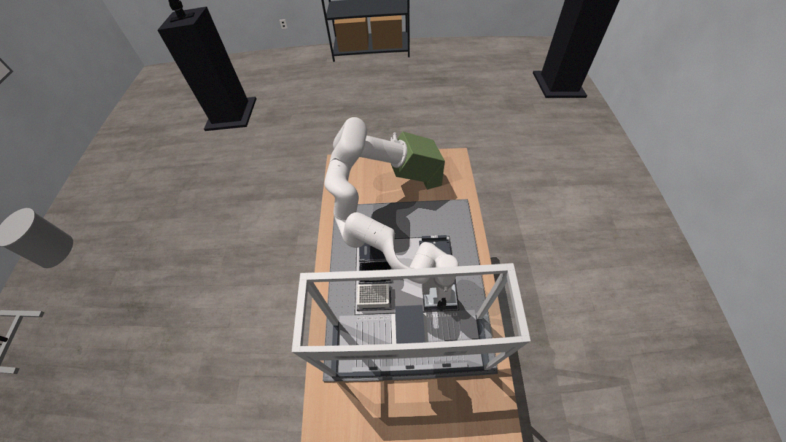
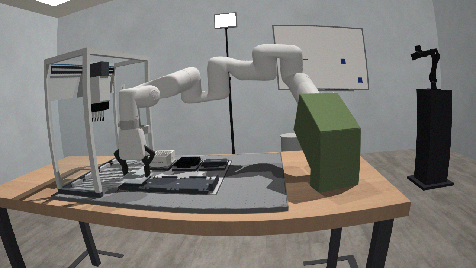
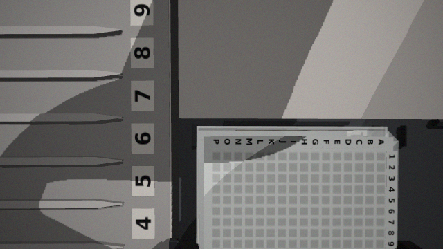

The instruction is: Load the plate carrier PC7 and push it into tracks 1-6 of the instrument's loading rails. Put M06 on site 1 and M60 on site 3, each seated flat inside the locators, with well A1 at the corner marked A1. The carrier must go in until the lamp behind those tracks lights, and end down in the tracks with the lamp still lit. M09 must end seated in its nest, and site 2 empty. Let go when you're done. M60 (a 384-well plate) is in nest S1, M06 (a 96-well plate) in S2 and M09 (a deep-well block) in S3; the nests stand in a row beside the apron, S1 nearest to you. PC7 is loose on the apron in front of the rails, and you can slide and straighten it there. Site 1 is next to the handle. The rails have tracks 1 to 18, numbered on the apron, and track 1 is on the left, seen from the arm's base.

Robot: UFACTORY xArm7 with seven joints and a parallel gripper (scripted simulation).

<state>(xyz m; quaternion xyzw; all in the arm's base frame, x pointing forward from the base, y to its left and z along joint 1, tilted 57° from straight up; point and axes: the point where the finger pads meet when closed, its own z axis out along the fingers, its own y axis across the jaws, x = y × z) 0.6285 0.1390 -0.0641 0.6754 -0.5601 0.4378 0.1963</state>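
Now: the black 96-well plate M06 260 mm to the right of my hand, 120 mm behind it and 20 mm below it. From my hand the other things lie so: 384-well plate M60: 10 mm below; white deep-well block M09: 270 mm to the right, 10 mm below, 10 mm behind; dark plate carrier PC7: 110 mm behind, 30 mm below.
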